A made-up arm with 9 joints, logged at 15 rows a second.
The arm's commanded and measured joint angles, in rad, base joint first. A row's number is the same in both.
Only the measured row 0 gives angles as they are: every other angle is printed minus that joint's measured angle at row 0.
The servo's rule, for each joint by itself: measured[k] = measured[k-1] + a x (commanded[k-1-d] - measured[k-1]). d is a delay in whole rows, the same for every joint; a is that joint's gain. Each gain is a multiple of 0.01, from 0.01 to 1. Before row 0 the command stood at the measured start. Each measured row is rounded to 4 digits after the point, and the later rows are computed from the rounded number. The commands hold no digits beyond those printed.
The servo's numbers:
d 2
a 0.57 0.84 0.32 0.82 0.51 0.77 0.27 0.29 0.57
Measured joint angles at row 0:
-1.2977, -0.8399, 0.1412, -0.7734, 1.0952, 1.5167, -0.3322, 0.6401, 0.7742
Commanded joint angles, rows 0 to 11:
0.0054, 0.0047, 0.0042, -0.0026, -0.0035, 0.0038, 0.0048, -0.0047, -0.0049
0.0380, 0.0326, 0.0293, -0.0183, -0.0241, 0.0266, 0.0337, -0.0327, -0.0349
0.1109, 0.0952, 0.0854, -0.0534, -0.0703, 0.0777, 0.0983, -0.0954, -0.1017
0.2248, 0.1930, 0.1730, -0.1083, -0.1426, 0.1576, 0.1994, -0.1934, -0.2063
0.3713, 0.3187, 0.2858, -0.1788, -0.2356, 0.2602, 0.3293, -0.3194, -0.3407
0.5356, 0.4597, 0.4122, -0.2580, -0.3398, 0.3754, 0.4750, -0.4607, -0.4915
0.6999, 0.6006, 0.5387, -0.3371, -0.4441, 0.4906, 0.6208, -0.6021, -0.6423
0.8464, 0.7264, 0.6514, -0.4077, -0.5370, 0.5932, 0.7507, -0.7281, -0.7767
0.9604, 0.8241, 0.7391, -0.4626, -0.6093, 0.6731, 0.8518, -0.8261, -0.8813
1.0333, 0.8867, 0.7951, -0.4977, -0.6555, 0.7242, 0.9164, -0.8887, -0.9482
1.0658, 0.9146, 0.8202, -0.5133, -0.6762, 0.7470, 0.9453, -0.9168, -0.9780
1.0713, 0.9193, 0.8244, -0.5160, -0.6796, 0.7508, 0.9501, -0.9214, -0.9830
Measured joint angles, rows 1 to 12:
0.0000, 0.0000, 0.0000, 0.0000, 0.0000, 0.0000, 0.0000, 0.0000, 0.0000
0.0000, 0.0000, 0.0000, 0.0000, 0.0000, 0.0000, 0.0000, 0.0000, 0.0000
0.0031, 0.0039, 0.0013, -0.0021, -0.0018, 0.0029, 0.0013, -0.0014, -0.0028
0.0230, 0.0280, 0.0103, -0.0154, -0.0132, 0.0211, 0.0100, -0.0105, -0.0211
0.0731, 0.0844, 0.0343, -0.0466, -0.0423, 0.0647, 0.0338, -0.0351, -0.0670
0.1596, 0.1756, 0.0787, -0.0972, -0.0935, 0.1362, 0.0785, -0.0810, -0.1464
0.2803, 0.2958, 0.1450, -0.1641, -0.1660, 0.2317, 0.1462, -0.1501, -0.2572
0.4258, 0.4335, 0.2305, -0.2411, -0.2546, 0.3423, 0.2350, -0.2402, -0.3908
0.5820, 0.5739, 0.3291, -0.3198, -0.3512, 0.4565, 0.3392, -0.3452, -0.5342
0.7327, 0.7020, 0.4322, -0.3919, -0.4460, 0.5618, 0.4503, -0.4562, -0.6724
0.8625, 0.8046, 0.5304, -0.4499, -0.5293, 0.6475, 0.5587, -0.5635, -0.7915
0.9599, 0.8736, 0.6151, -0.4891, -0.5937, 0.7066, 0.6553, -0.6578, -0.8808

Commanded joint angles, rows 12 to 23:
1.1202, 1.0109, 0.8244, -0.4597, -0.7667, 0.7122, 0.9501, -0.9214, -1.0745
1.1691, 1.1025, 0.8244, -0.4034, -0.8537, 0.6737, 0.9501, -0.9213, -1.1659
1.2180, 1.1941, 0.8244, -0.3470, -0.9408, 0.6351, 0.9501, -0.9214, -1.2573
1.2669, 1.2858, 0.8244, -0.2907, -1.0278, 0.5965, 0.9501, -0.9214, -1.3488
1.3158, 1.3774, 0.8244, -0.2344, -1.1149, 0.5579, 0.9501, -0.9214, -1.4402
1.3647, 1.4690, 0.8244, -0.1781, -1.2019, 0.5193, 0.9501, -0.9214, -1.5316
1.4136, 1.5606, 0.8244, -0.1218, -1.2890, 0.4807, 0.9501, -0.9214, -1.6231
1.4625, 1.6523, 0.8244, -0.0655, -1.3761, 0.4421, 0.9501, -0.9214, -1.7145
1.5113, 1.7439, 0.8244, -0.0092, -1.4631, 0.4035, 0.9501, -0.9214, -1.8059
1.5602, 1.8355, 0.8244, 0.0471, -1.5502, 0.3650, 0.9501, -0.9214, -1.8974
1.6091, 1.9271, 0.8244, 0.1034, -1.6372, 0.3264, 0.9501, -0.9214, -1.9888
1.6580, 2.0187, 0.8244, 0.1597, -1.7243, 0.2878, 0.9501, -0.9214, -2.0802
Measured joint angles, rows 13 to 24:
1.0203, 0.9080, 0.6807, -0.5089, -0.6358, 0.7377, 0.7336, -0.7329, -0.9362
1.0494, 0.9175, 0.7267, -0.5147, -0.6581, 0.7478, 0.7921, -0.7876, -0.9629
1.0898, 0.9960, 0.7580, -0.4696, -0.7135, 0.7204, 0.8348, -0.8264, -1.0265
1.1350, 1.0855, 0.7792, -0.4153, -0.7850, 0.6844, 0.8659, -0.8539, -1.1060
1.1823, 1.1767, 0.7937, -0.3593, -0.8645, 0.6464, 0.8886, -0.8735, -1.1922
1.2305, 1.2683, 0.8035, -0.3030, -0.9478, 0.6080, 0.9052, -0.8874, -1.2815
1.2791, 1.3599, 0.8102, -0.2467, -1.0330, 0.5694, 0.9173, -0.8973, -1.3720
1.3279, 1.4515, 0.8147, -0.1904, -1.1191, 0.5308, 0.9262, -0.9043, -1.4630
1.3767, 1.5431, 0.8178, -0.1341, -1.2057, 0.4922, 0.9327, -0.9093, -1.5543
1.4256, 1.6348, 0.8199, -0.0778, -1.2926, 0.4536, 0.9374, -0.9128, -1.6456
1.4744, 1.7264, 0.8213, -0.0215, -1.3796, 0.4150, 0.9408, -0.9153, -1.7370
1.5233, 1.8180, 0.8223, 0.0348, -1.4666, 0.3765, 0.9433, -0.9171, -1.8284

